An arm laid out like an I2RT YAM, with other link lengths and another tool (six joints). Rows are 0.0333 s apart.
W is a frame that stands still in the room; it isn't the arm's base.
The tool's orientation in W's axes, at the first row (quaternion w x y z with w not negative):
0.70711, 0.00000, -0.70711, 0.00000
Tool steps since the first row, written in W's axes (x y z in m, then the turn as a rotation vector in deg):
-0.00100, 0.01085, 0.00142, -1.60, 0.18, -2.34
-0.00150, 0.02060, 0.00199, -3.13, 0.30, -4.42
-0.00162, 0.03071, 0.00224, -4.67, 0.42, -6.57
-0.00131, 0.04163, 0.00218, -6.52, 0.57, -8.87
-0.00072, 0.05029, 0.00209, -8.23, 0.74, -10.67
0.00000, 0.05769, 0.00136, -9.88, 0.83, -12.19
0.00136, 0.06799, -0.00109, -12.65, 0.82, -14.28
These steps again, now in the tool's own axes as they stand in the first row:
0.00142, 0.01085, 0.00100, -2.34, 0.18, 1.60
0.00199, 0.02060, 0.00150, -4.42, 0.30, 3.13
0.00224, 0.03071, 0.00162, -6.57, 0.42, 4.67
0.00218, 0.04163, 0.00131, -8.87, 0.57, 6.52
0.00209, 0.05029, 0.00072, -10.67, 0.74, 8.23
0.00136, 0.05769, 0.00000, -12.19, 0.83, 9.88
-0.00109, 0.06799, -0.00136, -14.28, 0.82, 12.65

